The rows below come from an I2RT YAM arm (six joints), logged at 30 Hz.
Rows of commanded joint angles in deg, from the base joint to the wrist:
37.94, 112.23, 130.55, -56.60, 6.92, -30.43
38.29, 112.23, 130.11, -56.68, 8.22, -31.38
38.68, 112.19, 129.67, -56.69, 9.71, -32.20
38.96, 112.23, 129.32, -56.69, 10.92, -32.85
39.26, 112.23, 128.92, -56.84, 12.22, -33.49
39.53, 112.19, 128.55, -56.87, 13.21, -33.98
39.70, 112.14, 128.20, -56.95, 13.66, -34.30
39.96, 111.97, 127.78, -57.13, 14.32, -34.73
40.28, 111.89, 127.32, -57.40, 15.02, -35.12
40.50, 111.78, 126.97, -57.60, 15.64, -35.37
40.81, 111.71, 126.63, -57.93, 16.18, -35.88
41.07, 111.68, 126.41, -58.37, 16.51, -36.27
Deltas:
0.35, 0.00, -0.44, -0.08, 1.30, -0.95
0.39, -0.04, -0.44, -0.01, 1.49, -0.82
0.28, 0.04, -0.35, 0.00, 1.21, -0.65
0.30, 0.00, -0.40, -0.15, 1.30, -0.64
0.27, -0.04, -0.37, -0.03, 0.99, -0.49
0.17, -0.05, -0.35, -0.08, 0.45, -0.32
0.26, -0.17, -0.42, -0.18, 0.66, -0.43
0.32, -0.08, -0.46, -0.27, 0.70, -0.39
0.22, -0.11, -0.35, -0.20, 0.62, -0.25
0.31, -0.07, -0.34, -0.33, 0.54, -0.51
0.26, -0.03, -0.22, -0.44, 0.33, -0.39

